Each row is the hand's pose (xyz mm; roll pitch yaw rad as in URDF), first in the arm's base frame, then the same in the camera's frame.
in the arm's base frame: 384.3 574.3 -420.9 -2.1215 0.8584 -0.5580
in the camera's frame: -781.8 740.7 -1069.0 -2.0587 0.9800 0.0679
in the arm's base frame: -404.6 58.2 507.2 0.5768 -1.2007 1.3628
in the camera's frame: -1047.3 -152.5 -129.9 0.9181 -1.2589 1.6166
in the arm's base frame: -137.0 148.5 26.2 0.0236 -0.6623 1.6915
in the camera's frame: -932.0 85.0 -621.3 0.1250 -0.7640 2.2010
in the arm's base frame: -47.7 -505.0 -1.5 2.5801 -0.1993 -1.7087
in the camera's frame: -508.8 -412.4 -718.0 2.4821 -0.1166 -1.1173
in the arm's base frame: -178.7 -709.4 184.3 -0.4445 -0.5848 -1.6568
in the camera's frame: -485.1 -661.2 -541.8 -0.5502 -0.4953 -1.0264
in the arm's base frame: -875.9 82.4 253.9 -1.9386 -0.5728 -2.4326
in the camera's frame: -1484.2 -381.3 -338.8 -2.0900 -0.5708 -1.7746
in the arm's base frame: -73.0 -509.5 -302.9 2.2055 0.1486 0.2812
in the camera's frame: -564.5 -420.2 -1015.2 2.3223 0.2032 0.8776
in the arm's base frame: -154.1 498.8 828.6 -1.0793 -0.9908 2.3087
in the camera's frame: -1036.5 342.6 209.1 -1.0804 -1.1181 2.8856
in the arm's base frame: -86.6 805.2 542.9 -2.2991 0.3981 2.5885
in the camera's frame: -1180.4 645.3 -51.2 -2.3360 0.2756 -3.1310
